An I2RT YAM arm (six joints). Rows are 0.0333 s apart.
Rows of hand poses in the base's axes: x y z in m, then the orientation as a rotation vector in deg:
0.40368 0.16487 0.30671 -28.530 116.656 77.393
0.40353 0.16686 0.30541 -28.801 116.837 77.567
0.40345 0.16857 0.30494 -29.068 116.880 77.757
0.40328 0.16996 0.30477 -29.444 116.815 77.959
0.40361 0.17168 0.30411 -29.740 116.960 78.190
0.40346 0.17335 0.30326 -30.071 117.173 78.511
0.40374 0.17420 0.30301 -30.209 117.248 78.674
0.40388 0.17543 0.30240 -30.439 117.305 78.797
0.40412 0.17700 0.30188 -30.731 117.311 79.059
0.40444 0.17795 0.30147 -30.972 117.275 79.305
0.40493 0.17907 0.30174 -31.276 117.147 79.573
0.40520 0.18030 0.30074 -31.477 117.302 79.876
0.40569 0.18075 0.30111 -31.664 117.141 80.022
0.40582 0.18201 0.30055 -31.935 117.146 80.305
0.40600 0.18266 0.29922 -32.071 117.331 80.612
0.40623 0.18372 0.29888 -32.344 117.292 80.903
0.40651 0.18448 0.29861 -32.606 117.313 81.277
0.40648 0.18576 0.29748 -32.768 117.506 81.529
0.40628 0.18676 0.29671 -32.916 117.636 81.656
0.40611 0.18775 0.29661 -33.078 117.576 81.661
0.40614 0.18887 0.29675 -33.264 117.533 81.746
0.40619 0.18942 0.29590 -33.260 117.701 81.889
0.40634 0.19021 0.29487 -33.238 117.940 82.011
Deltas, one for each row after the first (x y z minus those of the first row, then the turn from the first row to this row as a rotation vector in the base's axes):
-0.00015 0.00199 -0.00130 -0.079 0.147 0.297
-0.00023 0.00370 -0.00177 -0.077 0.199 0.572
-0.00040 0.00509 -0.00194 -0.045 0.149 0.906
-0.00007 0.00681 -0.00260 -0.083 0.291 1.239
-0.00022 0.00848 -0.00345 -0.121 0.519 1.649
0.00006 0.00933 -0.00370 -0.115 0.618 1.831
0.00020 0.01056 -0.00431 -0.145 0.660 2.053
0.00044 0.01213 -0.00483 -0.097 0.717 2.371
0.00076 0.01308 -0.00524 -0.021 0.747 2.639
0.00125 0.01420 -0.00497 0.095 0.705 2.943
0.00152 0.01543 -0.00597 0.112 0.917 3.247
0.00201 0.01588 -0.00560 0.216 0.822 3.410
0.00214 0.01714 -0.00616 0.280 0.896 3.723
0.00232 0.01779 -0.00749 0.301 1.149 3.990
0.00255 0.01885 -0.00783 0.390 1.195 4.300
0.00283 0.01961 -0.00810 0.492 1.330 4.652
0.00280 0.02089 -0.00923 0.473 1.557 4.911
0.00260 0.02189 -0.01000 0.429 1.680 5.092
0.00243 0.02288 -0.01010 0.418 1.598 5.192
0.00246 0.02400 -0.00996 0.431 1.563 5.348
0.00251 0.02455 -0.01081 0.416 1.759 5.441
0.00266 0.02534 -0.01184 0.360 2.002 5.525

